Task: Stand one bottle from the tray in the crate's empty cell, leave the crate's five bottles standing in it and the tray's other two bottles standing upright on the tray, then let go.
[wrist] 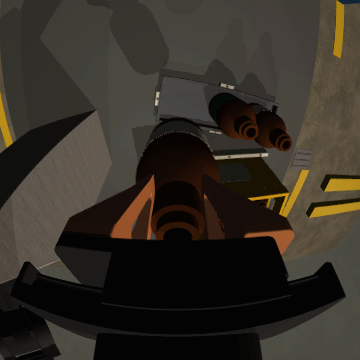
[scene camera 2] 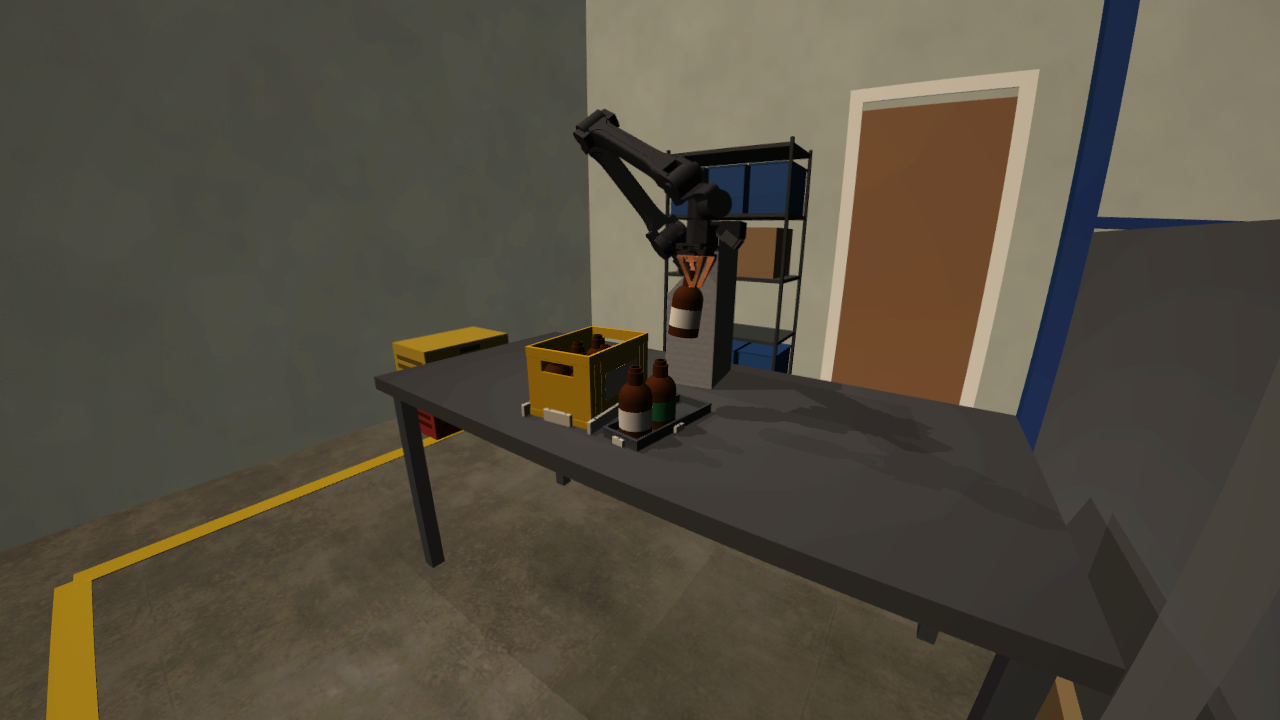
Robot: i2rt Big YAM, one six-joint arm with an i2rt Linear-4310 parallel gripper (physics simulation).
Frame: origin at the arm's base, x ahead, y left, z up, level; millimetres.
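Seen in the pictures: gripper, between the fingertips: (wrist: pixel 177 181) (scene camera 2: pixel 695 287).
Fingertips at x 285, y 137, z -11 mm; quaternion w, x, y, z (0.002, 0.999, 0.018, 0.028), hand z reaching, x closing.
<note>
Pixels of each thing's middle, then the offset from my fingertips to it. Level surfaces: height alone.
- brown bottle with a white label, middle of its body: (wrist: pixel 177 173) (scene camera 2: pixel 687 303) dx +3, dy -19, dz -38 mm
- yellow crate, middle of its body: (wrist: pixel 213 204) (scene camera 2: pixel 591 372) dx +111, dy -233, dz -223 mm
- dark tray, middle of its body: (wrist: pixel 220 108) (scene camera 2: pixel 660 419) dx +115, dy -18, dz -298 mm
- green-label bottle, middle of its body: (wrist: pixel 234 117) (scene camera 2: pixel 660 392) dx +124, dy -16, dz -228 mm
- white-label bottle, middle of its body: (wrist: pixel 266 128) (scene camera 2: pixel 635 401) dx +199, dy -31, dz -228 mm
- table, height of its surface: dz -311 mm
My gripper (scene camera 2: pixel 693 275) (wrist: pixel 177 181) is shut on the neck of a brown bottle with a white label (scene camera 2: pixel 685 318) (wrist: pixel 175 157). The bottle hangs in the air above the table, tilted slightly, higher than the crate's rim. The yellow crate (scene camera 2: pixel 560 386) (wrist: pixel 265 181) stands to the left in the scene view; some brown bottle tops (scene camera 2: pixel 597 342) show inside, but its cells are mostly hidden. On the dark tray (scene camera 2: pixel 693 414) (wrist: pixel 185 97) a green-label bottle (scene camera 2: pixel 661 389) (wrist: pixel 233 116) and a white-label bottle (scene camera 2: pixel 635 402) (wrist: pixel 271 129) stand upright. The tray's other end is bare.
The grey pedestal (scene camera 2: pixel 718 331) (wrist: pixel 55 185) rises from the table (scene camera 2: pixel 805 483) behind the held bottle. Pale brackets (scene camera 2: pixel 556 417) edge the crate. A shelf unit (scene camera 2: pixel 803 214) stands behind the arm. A yellow box (scene camera 2: pixel 452 343) is beyond the table's left end.
</note>
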